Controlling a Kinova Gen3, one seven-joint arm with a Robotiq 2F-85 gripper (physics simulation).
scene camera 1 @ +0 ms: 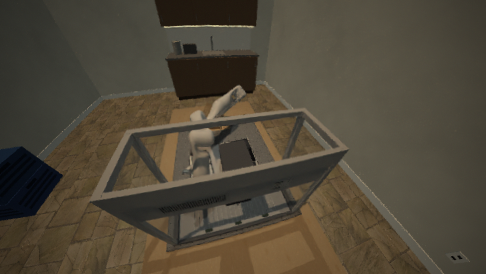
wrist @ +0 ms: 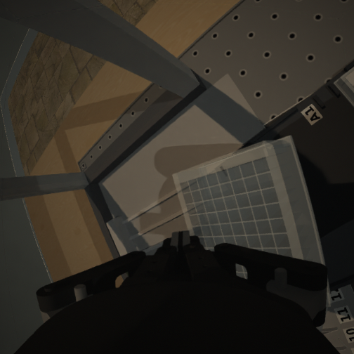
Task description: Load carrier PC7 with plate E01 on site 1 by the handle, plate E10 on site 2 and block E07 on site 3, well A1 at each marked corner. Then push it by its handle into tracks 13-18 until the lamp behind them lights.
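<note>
My gripper (wrist: 181, 242) is shut and empty; in the scene view its fingers are hard to make out behind the frame. A pale block or plate with a grid of square wells (wrist: 232, 200) lies just beyond and right of the fingertips in the wrist view. It sits askew to the dark carrier (wrist: 335, 150), at the carrier's end, partly over the pale deck (wrist: 135, 170). Its label does not show. An A1 mark (wrist: 311, 114) is at the carrier's edge. The edge of another pale item (wrist: 348, 80) shows at the upper right. The lamp cannot be made out.
A grey open frame (scene camera 1: 220, 187) with posts and a front panel stands around the track deck (scene camera 1: 255, 215). A frame post (wrist: 165, 75) reaches near the deck corner. Track numbers (wrist: 343, 314) show at lower right. A dark rectangular panel (scene camera 1: 236, 154) lies right of the arm.
</note>
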